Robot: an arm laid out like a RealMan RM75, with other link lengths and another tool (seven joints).
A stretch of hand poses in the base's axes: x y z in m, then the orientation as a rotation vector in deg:
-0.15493, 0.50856, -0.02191, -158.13, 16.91, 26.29
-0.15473, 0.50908, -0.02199, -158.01, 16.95, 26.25
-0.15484, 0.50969, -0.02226, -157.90, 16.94, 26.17
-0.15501, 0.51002, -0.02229, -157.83, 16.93, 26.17
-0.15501, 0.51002, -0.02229, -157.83, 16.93, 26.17
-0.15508, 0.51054, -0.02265, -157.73, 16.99, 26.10
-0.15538, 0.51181, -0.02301, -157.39, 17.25, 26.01
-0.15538, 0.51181, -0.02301, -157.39, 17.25, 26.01
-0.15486, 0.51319, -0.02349, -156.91, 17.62, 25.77
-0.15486, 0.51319, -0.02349, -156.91, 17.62, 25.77
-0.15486, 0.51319, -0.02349, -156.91, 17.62, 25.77
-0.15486, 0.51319, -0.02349, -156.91, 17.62, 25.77
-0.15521, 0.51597, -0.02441, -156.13, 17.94, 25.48
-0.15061, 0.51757, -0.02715, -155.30, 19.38, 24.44
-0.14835, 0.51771, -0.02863, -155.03, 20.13, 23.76
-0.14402, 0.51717, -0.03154, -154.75, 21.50, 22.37
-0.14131, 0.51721, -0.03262, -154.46, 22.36, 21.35
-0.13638, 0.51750, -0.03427, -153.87, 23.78, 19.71
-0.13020, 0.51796, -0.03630, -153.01, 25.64, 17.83
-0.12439, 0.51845, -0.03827, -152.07, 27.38, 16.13
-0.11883, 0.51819, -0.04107, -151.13, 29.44, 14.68
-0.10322, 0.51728, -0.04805, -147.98, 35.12, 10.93
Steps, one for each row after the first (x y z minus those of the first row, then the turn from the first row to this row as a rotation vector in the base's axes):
0.00020, 0.00052, -0.00008, 0.11, -0.02, -0.06
0.00009, 0.00113, -0.00035, 0.22, -0.07, -0.09
-0.00008, 0.00146, -0.00038, 0.29, -0.07, -0.09
-0.00008, 0.00146, -0.00038, 0.29, -0.07, -0.09
-0.00015, 0.00198, -0.00074, 0.38, -0.11, -0.17
-0.00045, 0.00325, -0.00110, 0.66, -0.14, -0.42
-0.00045, 0.00325, -0.00110, 0.66, -0.14, -0.42
0.00007, 0.00463, -0.00158, 1.07, -0.25, -0.81
0.00007, 0.00463, -0.00158, 1.07, -0.25, -0.81
0.00007, 0.00463, -0.00158, 1.07, -0.25, -0.81
0.00007, 0.00463, -0.00158, 1.07, -0.25, -0.81
-0.00028, 0.00741, -0.00250, 1.77, -0.39, -1.23
0.00432, 0.00901, -0.00524, 2.33, -0.92, -2.52
0.00658, 0.00915, -0.00672, 2.46, -1.30, -3.18
0.01091, 0.00861, -0.00963, 2.49, -2.09, -4.36
0.01362, 0.00865, -0.01071, 2.62, -2.70, -5.14
0.01855, 0.00894, -0.01236, 2.90, -3.66, -6.46
0.02473, 0.00940, -0.01439, 3.32, -4.73, -8.17
0.03054, 0.00989, -0.01636, 3.80, -5.70, -9.81
0.03610, 0.00963, -0.01916, 4.15, -6.45, -11.63
0.05171, 0.00872, -0.02614, 5.45, -8.33, -16.79

